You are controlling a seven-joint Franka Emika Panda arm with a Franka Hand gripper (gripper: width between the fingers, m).
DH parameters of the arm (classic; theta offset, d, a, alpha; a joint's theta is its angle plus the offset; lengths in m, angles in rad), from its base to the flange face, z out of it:
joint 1: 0 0.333 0 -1.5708
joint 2: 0 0 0 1.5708
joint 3: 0 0.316 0.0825 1.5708
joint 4: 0 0 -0.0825 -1.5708
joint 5: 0 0.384 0 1.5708
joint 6: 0 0 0.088 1.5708
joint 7: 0 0.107 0 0
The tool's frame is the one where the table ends.
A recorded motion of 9 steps. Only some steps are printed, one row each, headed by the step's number.
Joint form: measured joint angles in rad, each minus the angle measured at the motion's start. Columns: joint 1, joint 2, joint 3, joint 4, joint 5, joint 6, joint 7.
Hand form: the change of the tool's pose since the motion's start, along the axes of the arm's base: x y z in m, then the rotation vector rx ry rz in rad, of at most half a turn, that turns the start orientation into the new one. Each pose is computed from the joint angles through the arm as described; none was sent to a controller.
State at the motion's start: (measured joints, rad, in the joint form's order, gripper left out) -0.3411 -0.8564 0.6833 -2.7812 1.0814 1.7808 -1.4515
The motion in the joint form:
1: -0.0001 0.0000 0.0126 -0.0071 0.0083 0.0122 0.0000
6: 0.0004 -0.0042 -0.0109 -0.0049 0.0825 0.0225 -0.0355
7: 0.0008 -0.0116 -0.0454 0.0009 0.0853 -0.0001 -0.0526
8: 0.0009 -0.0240 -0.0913 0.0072 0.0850 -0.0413 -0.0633
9: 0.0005 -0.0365 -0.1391 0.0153 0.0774 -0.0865 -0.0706
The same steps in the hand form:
1: -0.0007 0.0008 -0.0042 -0.0059 -0.0016 -0.0043
6: 0.0045 0.0006 0.0056 0.0768 -0.0474 -0.0240
7: 0.0056 -0.0039 0.0151 0.1105 -0.0604 -0.0186
8: 0.0049 -0.0099 0.0272 0.1538 -0.0644 -0.0140
9: 0.0034 -0.0167 0.0398 0.1930 -0.0659 -0.0068

